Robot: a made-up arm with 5 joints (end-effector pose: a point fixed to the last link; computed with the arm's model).
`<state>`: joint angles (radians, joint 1 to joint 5).
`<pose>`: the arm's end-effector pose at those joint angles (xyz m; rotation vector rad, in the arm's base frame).
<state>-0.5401 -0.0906 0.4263 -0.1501 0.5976</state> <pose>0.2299 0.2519 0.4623 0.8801 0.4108 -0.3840</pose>
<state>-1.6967 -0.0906 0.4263 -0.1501 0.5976</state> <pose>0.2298 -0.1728 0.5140 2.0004 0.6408 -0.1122</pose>
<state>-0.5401 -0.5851 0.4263 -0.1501 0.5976</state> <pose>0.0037 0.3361 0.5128 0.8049 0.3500 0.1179</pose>
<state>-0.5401 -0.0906 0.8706 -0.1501 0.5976</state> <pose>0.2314 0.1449 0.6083 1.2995 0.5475 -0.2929</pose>
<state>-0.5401 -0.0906 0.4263 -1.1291 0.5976</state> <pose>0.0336 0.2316 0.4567 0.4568 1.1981 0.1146</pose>
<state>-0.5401 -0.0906 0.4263 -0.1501 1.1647</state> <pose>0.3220 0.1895 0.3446 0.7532 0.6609 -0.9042</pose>
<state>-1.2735 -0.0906 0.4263 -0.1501 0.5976</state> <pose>0.2298 -0.0133 0.5540 1.5920 0.5635 -0.2284</pose>
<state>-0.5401 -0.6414 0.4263 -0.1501 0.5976</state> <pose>-0.0244 0.3393 0.5147 0.7942 0.3422 0.1745</pose>
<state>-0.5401 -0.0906 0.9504 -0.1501 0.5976</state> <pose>0.2324 0.1193 0.6288 1.3746 0.5716 -0.2745</pose>
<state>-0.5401 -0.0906 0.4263 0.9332 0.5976</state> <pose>0.3531 0.1114 0.5714 1.1862 -0.5660 -0.8744</pose>
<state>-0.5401 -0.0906 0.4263 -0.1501 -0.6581</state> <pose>-0.1040 0.2088 0.5107 0.9736 -0.1884 0.7711</pose>
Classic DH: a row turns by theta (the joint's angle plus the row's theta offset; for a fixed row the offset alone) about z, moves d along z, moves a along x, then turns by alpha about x. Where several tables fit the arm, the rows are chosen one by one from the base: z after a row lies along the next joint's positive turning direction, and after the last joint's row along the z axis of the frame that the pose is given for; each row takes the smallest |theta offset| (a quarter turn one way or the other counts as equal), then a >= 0, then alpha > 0; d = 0 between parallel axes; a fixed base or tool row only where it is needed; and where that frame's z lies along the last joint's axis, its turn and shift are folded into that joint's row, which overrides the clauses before.
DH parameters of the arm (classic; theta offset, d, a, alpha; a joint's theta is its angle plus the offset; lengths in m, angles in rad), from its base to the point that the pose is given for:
base (fixed): -1.5708 0.1628 0 1.5708
joint 1: 0 0.0776 0.0288 1.5708
joint 2: 0 -0.1802 0.038 1.5708
joint 3: 1.5708 0.2494 0.0284 1.5708
joint 4: -1.5708 -0.1381 0.0782 -1.5708
joint 5: -1.4144 0 -0.2895 3.1416
tool (fixed): 1.7272 -0.1722 0 0

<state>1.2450 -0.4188 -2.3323 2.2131 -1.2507</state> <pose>0.6083 0.0722 0.3173 0.3011 -0.6044 -1.4366</pose>
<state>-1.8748 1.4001 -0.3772 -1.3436 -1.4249</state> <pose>0.1917 -0.3447 0.0713 -3.0068 -0.7145 -0.4086</pose>
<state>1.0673 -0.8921 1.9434 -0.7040 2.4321</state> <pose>-0.1072 0.2537 0.0233 -1.3426 1.4565 -1.3510</pose>
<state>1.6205 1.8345 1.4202 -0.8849 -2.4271</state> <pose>-0.1922 0.1425 0.0772 -1.1347 -0.3200 2.0761</pose>
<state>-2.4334 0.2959 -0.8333 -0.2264 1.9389</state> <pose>0.2215 0.2453 -0.0832 0.5277 1.7474 -1.2362</pose>
